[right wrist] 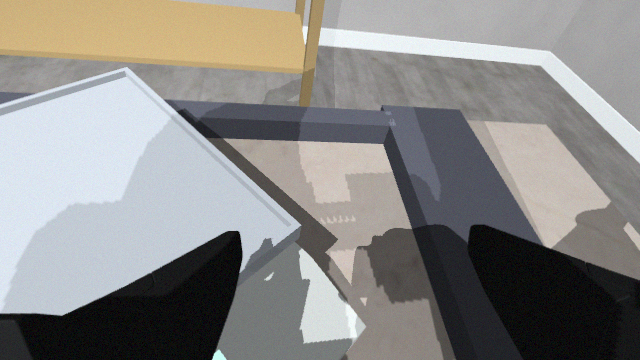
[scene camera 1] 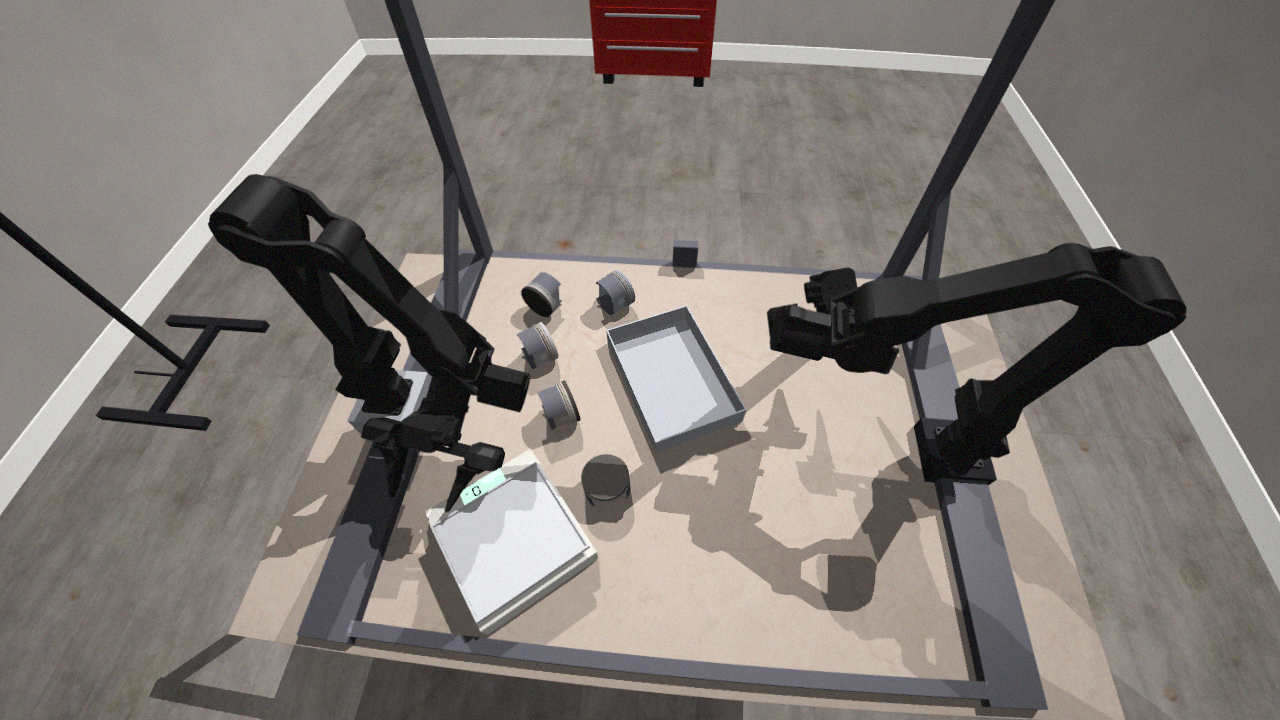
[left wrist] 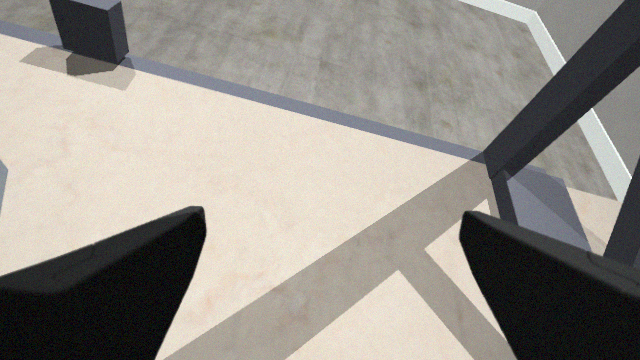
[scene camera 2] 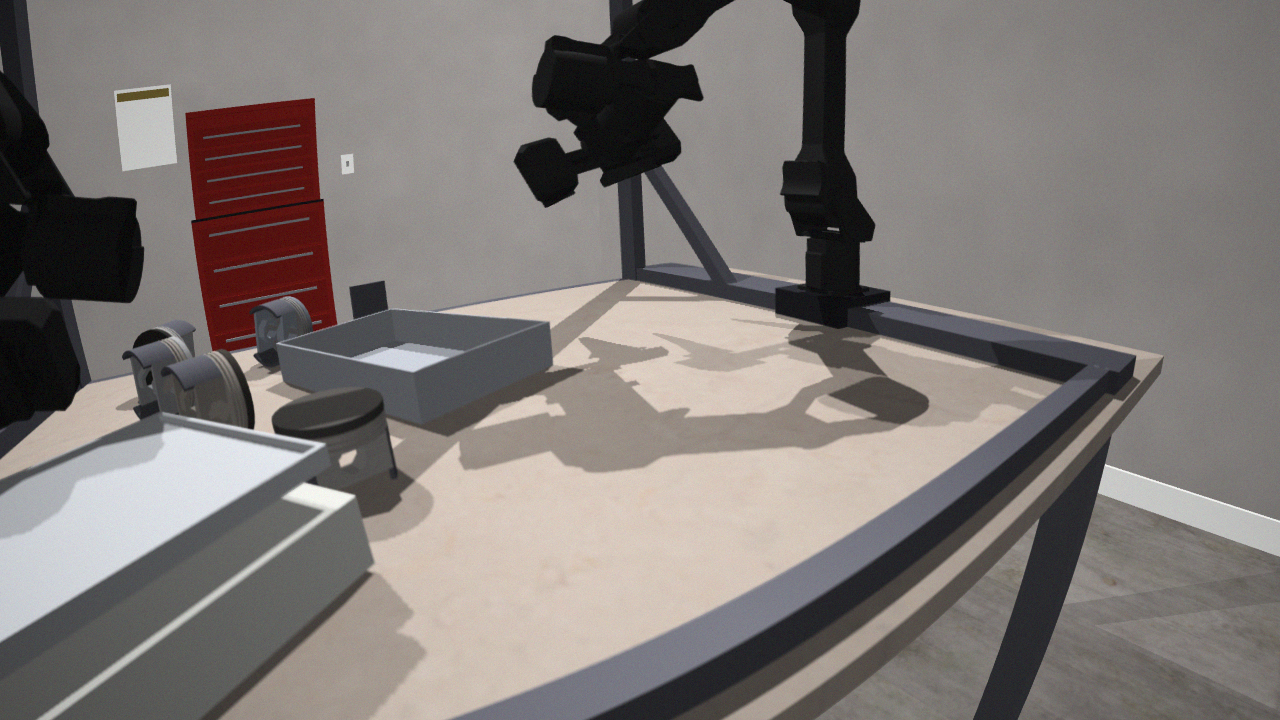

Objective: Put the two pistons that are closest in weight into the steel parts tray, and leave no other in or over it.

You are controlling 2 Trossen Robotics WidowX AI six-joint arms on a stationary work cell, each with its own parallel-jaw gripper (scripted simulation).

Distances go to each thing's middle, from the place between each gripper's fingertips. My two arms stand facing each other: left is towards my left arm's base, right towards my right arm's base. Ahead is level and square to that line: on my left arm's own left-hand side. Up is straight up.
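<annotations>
The scale pan [scene camera 2: 94,525] sits 12 cm to the left of my right hand [scene camera 1: 419,504], 6 cm ahead of it and 5 cm below it. Counted from that same right hand, the scale [scene camera 2: 190,637] is 11 cm to the left, 5 cm ahead and 7 cm below, and the steel parts tray [scene camera 2: 507,350] is 33 cm to the left, 26 cm behind and 9 cm below.
My left gripper [scene camera 2: 574,193] is 230 mm to the left of the steel parts tray, 40 mm short of it and 160 mm above it. Counting from my left hand, you'd find the scale pan 350 mm ahead, 440 mm to the right and 110 mm below, while the scale is 340 mm ahead, 450 mm to the right and 130 mm below.
</annotations>
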